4 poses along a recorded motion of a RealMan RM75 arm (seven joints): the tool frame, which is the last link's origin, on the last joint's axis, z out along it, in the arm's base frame.
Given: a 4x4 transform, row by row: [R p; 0 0 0 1], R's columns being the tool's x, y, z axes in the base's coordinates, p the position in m. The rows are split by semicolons.
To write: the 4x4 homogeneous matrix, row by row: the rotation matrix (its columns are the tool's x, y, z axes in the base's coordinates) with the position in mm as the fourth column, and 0 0 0 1 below. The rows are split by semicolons. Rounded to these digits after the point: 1 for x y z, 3 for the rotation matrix.
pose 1, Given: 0.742 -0.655 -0.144 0.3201; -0.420 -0.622 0.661 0.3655; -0.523 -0.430 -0.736 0.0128; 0 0 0 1
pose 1, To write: 0.742 -0.655 -0.144 320.1; -0.420 -0.622 0.661 365.5; -0.523 -0.430 -0.736 12.8; 0 0 0 1
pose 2, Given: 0.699 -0.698 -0.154 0.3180; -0.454 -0.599 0.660 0.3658; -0.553 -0.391 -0.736 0.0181; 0 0 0 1
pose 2, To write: 0.699 -0.698 -0.154 318.0; -0.454 -0.599 0.660 365.8; -0.553 -0.391 -0.736 18.1; 0 0 0 1
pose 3, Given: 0.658 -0.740 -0.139 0.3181; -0.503 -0.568 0.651 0.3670; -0.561 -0.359 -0.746 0.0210; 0 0 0 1
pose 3, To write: 0.658 -0.740 -0.139 318.1; -0.503 -0.568 0.651 367.0; -0.561 -0.359 -0.746 21.0; 0 0 0 1
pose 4, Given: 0.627 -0.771 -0.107 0.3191; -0.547 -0.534 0.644 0.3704; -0.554 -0.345 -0.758 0.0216; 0 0 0 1
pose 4, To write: 0.627 -0.771 -0.107 319.1; -0.547 -0.534 0.644 370.4; -0.554 -0.345 -0.758 21.6; 0 0 0 1
